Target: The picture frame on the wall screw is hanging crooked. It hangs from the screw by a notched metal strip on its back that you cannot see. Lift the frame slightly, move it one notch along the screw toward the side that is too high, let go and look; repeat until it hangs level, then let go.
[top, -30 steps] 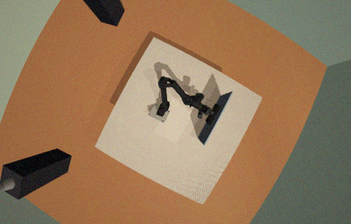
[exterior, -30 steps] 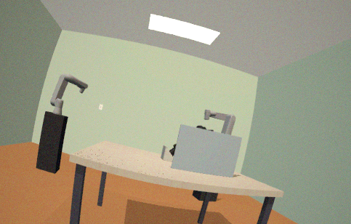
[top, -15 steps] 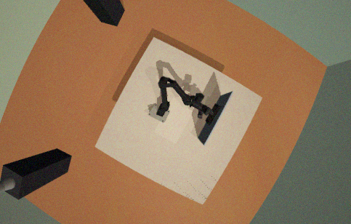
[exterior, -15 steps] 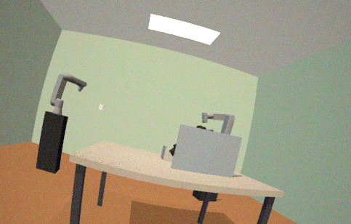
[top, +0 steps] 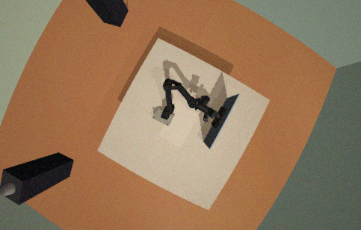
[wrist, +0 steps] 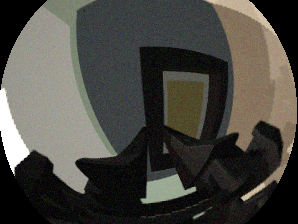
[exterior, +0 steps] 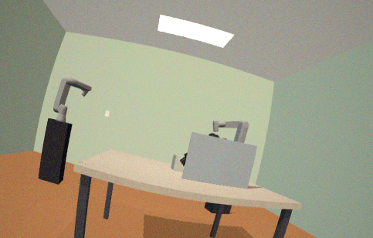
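Now: gripper tip 5 cm above the picture frame. Also, from my gripper tip: blue-grey wall panel: 2 cm ahead, 2 cm to the right, 7 cm below.
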